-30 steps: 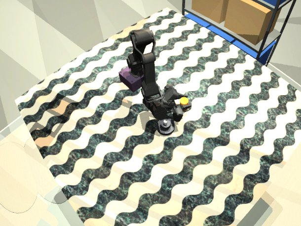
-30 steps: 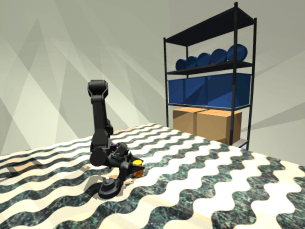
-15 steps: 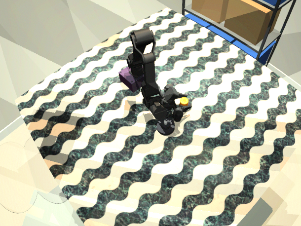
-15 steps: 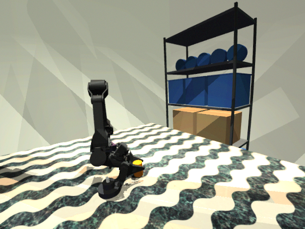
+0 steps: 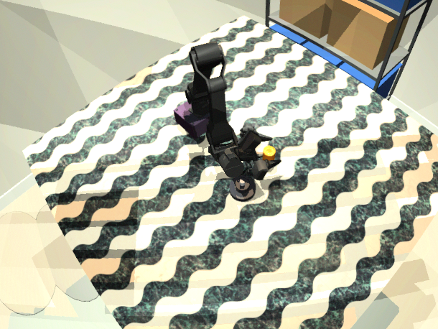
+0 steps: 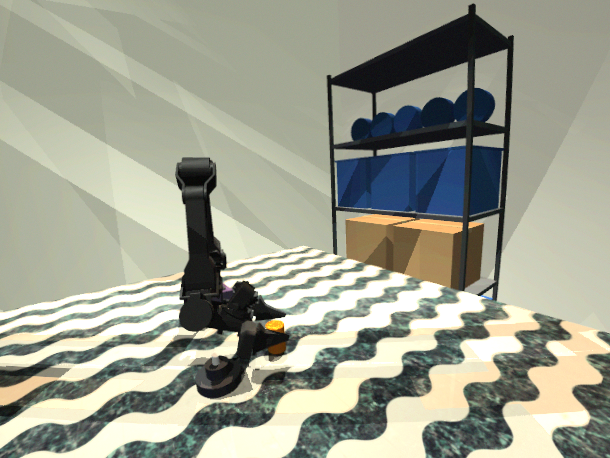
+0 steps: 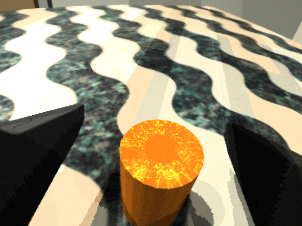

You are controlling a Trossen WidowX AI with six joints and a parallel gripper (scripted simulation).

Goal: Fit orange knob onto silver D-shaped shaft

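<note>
The orange knob lies 10 mm behind my gripper tip, 30 mm to the right of it and 10 mm below it. The rest, counted from my gripper tip: round grey pedestal: 10 mm ahead, 170 mm to the right, 20 mm below.
</note>
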